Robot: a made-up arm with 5 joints.
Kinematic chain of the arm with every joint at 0, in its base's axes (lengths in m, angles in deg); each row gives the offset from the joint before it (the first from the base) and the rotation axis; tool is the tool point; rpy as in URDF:
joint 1: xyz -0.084 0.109 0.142 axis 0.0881 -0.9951 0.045
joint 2: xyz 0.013 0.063 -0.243 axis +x
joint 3: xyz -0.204 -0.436 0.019 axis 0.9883 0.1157 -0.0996
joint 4: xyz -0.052 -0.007 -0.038 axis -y
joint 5: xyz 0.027 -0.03 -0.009 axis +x
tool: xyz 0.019 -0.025 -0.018 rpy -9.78 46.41 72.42
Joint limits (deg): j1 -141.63..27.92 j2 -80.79..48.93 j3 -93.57..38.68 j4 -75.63..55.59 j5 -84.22..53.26
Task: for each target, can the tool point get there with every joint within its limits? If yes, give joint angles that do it. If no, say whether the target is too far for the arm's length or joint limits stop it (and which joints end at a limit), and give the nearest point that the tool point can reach.
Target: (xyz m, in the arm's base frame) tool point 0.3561 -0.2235 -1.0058
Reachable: no: too far | nearest point 0.0327 -0.1320 -0.5658 | short by 0.554 m
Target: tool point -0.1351 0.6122 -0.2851
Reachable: no: joint limits stop it (at a limit: joint 1, joint 2, joint 3) | nearest point 0.2024 0.2086 0.0544 | short by 0.626 m
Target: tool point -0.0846 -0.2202 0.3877
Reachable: yes | joints -72.05 -38.65 -11.84 -12.98 -30.53
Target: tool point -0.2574 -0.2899 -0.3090
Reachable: yes | joints 1.17 26.93 -38.11 35.43 6.03
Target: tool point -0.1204 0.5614 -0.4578
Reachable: no: joint limits stop it (at a limit: joint 2, joint 3, joint 5) | nearest point -0.0690 -0.0134 -0.5092 | short by 0.579 m
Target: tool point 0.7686 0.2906 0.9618
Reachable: no: too far | nearest point 0.1973 0.1688 0.4124 | short by 0.802 m
